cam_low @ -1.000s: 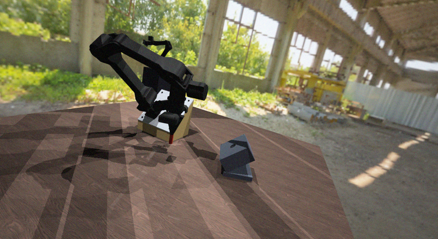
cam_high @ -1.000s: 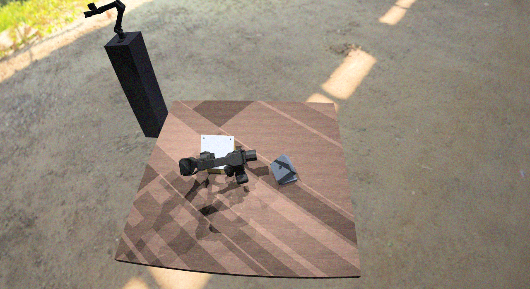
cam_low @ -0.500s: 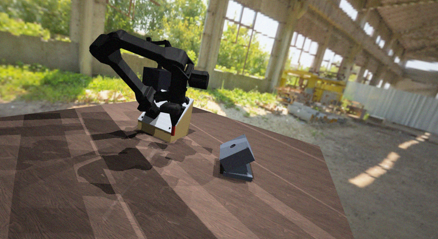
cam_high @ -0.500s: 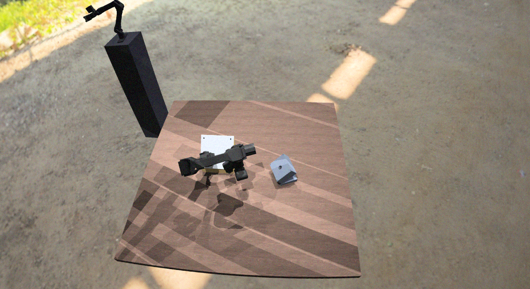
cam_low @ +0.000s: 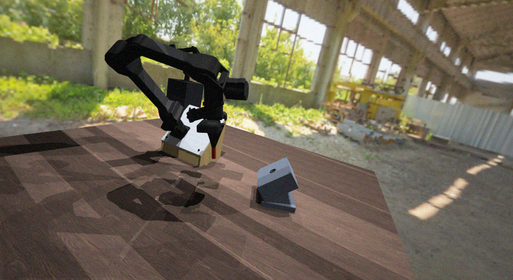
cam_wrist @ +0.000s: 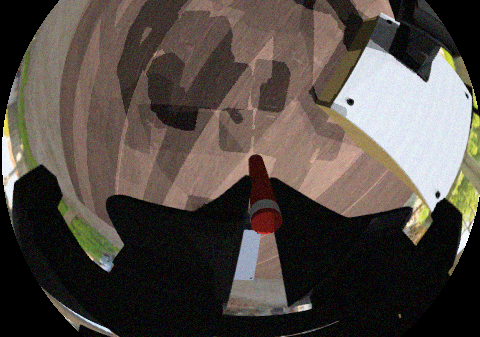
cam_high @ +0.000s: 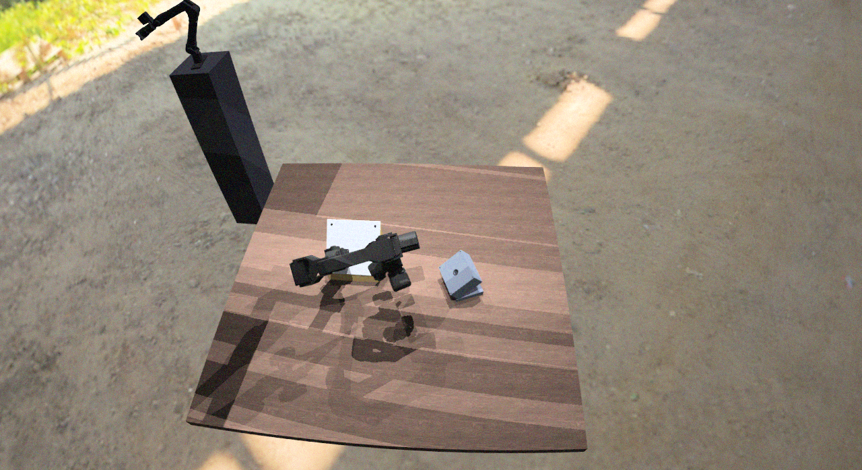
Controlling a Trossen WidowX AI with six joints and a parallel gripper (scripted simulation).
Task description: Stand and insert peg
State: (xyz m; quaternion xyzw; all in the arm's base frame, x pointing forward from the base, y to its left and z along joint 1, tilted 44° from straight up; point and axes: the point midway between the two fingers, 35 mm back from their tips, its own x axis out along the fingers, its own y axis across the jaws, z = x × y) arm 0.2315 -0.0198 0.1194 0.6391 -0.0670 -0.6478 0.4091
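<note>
The grey sloped panel is 210 mm ahead of my gripper tip, 70 mm to the left of it and 50 mm below it. The rest, counted from my gripper tip: red peg (20 mm above).
</note>
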